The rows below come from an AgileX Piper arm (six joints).
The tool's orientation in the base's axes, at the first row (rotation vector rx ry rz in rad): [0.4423 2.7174 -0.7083]
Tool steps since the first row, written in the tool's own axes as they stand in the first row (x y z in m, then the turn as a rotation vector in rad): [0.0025 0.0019 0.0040 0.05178 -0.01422 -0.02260]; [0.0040 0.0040 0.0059 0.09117 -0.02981 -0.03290]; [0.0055 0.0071 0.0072 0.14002 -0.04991 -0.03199]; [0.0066 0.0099 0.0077 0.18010 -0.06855 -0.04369]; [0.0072 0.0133 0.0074 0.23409 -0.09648 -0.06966]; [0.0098 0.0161 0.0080 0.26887 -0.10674 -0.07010]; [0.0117 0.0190 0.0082 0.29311 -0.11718 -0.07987]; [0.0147 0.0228 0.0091 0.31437 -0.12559 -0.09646]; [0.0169 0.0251 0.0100 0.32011 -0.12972 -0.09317]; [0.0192 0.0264 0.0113 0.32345 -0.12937 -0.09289]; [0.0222 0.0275 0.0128 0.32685 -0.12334 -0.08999]
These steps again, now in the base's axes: [-0.0008 0.0001 -0.0050 -0.05686 0.01100 0.00633]; [-0.0010 0.0012 -0.0080 -0.10043 0.01188 0.00740]; [-0.0009 0.0034 -0.0110 -0.15194 0.00533 -0.00236]; [-0.0008 0.0057 -0.0129 -0.19754 0.00454 0.00091]; [-0.0002 0.0088 -0.0143 -0.26209 0.00635 0.01502]; [-0.0014 0.0114 -0.0169 -0.29751 0.00562 0.00728]; [-0.0020 0.0141 -0.0190 -0.32534 0.00721 0.01115]; [-0.0032 0.0175 -0.0224 -0.35113 0.01333 0.02093]; [-0.0042 0.0194 -0.0249 -0.35717 0.00946 0.01787]; [-0.0055 0.0203 -0.0274 -0.36002 0.01034 0.01630]; [-0.0075 0.0211 -0.0302 -0.36031 0.01460 0.01013]
